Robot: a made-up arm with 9 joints.
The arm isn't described. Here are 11 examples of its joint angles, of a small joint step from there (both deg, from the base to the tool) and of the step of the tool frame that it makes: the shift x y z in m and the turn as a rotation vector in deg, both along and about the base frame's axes.
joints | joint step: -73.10 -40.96 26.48 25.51 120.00 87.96 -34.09 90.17 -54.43 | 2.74 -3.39 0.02 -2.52 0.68 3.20 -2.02 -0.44 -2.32
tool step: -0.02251 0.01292 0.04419 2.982 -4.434 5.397
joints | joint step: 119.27 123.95 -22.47 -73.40 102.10 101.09 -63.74 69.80 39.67 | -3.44 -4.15 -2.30 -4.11 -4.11 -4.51 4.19 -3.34 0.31
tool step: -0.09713 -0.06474 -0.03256 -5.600 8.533 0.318
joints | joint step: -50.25 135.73 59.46 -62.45 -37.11 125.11 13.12 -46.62 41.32 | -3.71 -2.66 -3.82 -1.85 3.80 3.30 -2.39 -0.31 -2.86
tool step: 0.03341 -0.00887 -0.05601 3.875 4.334 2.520
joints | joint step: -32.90 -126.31 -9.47 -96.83 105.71 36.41 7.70 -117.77 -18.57 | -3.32 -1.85 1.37 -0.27 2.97 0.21 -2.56 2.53 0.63
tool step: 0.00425 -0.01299 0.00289 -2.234 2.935 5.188
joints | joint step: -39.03 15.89 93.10 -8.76 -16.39 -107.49 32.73 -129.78 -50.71 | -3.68 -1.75 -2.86 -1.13 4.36 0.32 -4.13 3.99 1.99
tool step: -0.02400 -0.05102 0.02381 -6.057 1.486 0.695
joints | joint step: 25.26 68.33 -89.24 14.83 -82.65 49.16 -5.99 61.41 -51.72 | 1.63 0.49 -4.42 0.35 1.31 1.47 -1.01 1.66 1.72
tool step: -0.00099 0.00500 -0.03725 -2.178 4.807 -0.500
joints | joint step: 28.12 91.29 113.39 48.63 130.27 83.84 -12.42 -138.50 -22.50 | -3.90 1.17 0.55 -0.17 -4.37 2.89 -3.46 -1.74 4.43
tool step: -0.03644 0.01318 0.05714 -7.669 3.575 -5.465
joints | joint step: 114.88 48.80 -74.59 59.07 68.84 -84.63 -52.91 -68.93 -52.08 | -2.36 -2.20 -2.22 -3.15 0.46 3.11 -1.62 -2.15 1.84
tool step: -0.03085 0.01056 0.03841 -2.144 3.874 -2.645
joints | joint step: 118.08 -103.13 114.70 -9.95 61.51 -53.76 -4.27 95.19 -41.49 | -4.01 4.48 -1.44 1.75 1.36 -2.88 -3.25 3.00 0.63
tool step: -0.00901 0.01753 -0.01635 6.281 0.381 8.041
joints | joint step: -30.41 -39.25 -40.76 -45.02 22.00 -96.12 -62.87 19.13 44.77 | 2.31 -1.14 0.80 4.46 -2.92 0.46 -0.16 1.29 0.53
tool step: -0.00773 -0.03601 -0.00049 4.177 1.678 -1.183
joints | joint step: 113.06 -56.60 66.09 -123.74 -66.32 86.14 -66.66 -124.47 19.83 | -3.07 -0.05 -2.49 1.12 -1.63 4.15 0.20 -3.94 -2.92
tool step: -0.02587 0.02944 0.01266 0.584 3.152 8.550
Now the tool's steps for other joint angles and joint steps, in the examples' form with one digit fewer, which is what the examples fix.
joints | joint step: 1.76 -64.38 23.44 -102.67 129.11 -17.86 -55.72 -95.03 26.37 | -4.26 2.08 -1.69 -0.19 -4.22 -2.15 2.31 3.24 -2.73
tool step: 0.0805 -0.0297 0.0138 0.84 2.30 -1.35
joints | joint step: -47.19 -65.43 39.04 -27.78 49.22 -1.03 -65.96 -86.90 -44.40 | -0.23 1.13 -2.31 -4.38 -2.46 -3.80 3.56 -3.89 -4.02
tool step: 0.0584 -0.0668 0.0280 -6.09 0.30 0.97
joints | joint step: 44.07 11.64 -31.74 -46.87 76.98 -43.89 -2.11 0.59 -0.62 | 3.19 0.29 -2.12 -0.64 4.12 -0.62 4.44 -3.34 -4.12
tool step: -0.0432 0.0672 -0.0063 1.05 -4.11 -2.79
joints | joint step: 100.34 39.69 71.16 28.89 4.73 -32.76 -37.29 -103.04 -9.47 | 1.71 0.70 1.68 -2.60 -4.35 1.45 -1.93 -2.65 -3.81
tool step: -0.0219 0.0253 -0.0207 -4.36 0.21 7.60
